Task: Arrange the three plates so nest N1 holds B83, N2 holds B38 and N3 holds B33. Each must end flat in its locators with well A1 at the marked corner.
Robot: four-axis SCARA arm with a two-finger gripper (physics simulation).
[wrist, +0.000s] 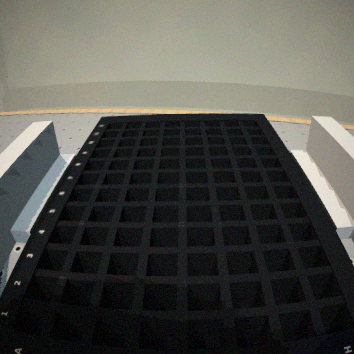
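A black well plate fills the middle and bottom of the wrist view, with its open square wells facing up. White column numbers run up its left rim from 1 near the bottom. The letter A is at the lower left and H at the lower right, so the A1 corner is at the lower left. My gripper is shut on this plate, with one pale finger along each long side. The plate looks level between the fingers. Its name label does not show, so I cannot tell which plate it is. The nests and their marked corners do not show.
A grey deck with small holes shows beyond and beside the plate. A thin orange-yellow edge line runs across behind it. Past that is a plain grey-green surface. A small dark round hole shows at the lower left, beside the plate.
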